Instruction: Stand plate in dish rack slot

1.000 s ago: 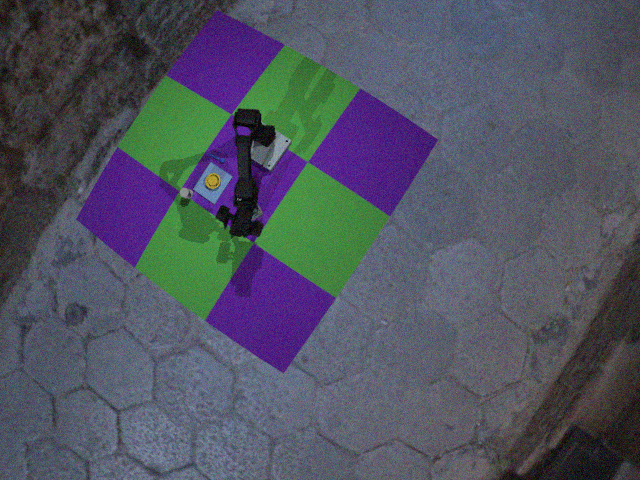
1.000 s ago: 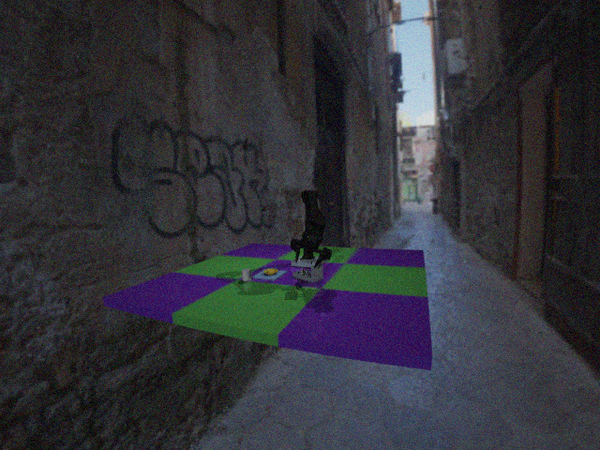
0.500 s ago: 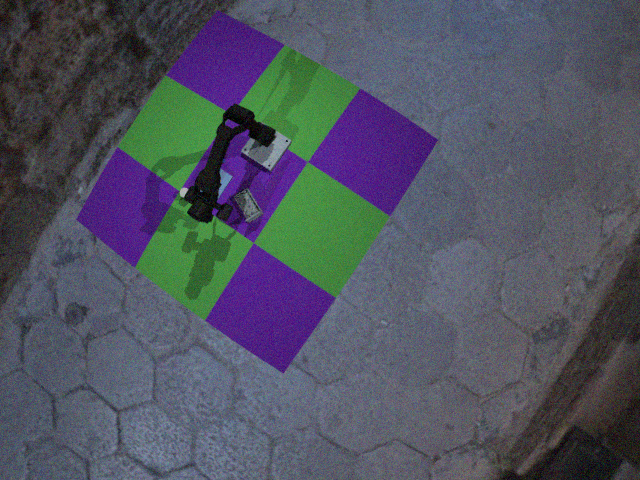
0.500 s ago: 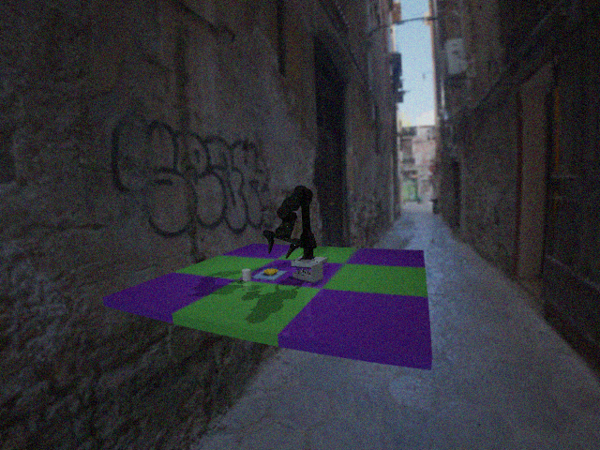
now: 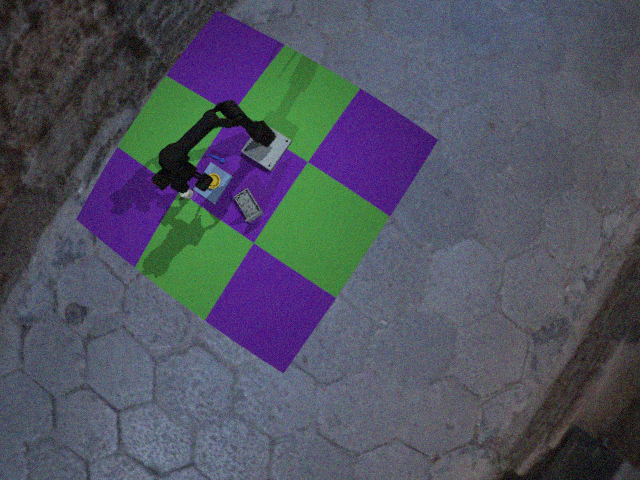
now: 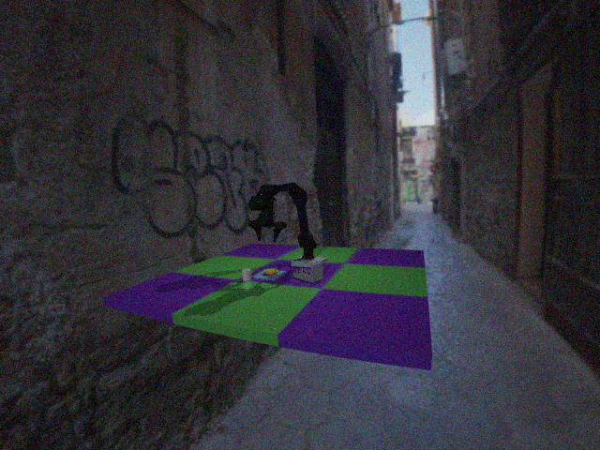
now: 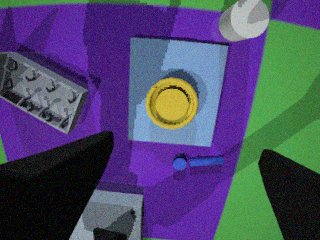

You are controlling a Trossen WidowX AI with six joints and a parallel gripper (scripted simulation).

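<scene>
Now: gripper tip 20 mm past the yellow plate and 160 mm above it. The rest, counted from my gripper tip: blue mat: 10 mm behind, 170 mm below; grey dish rack: 30 mm behind, 200 mm to the left, 150 mm below; small white cup: 100 mm ahead, 60 mm to the right, 150 mm below.
</scene>
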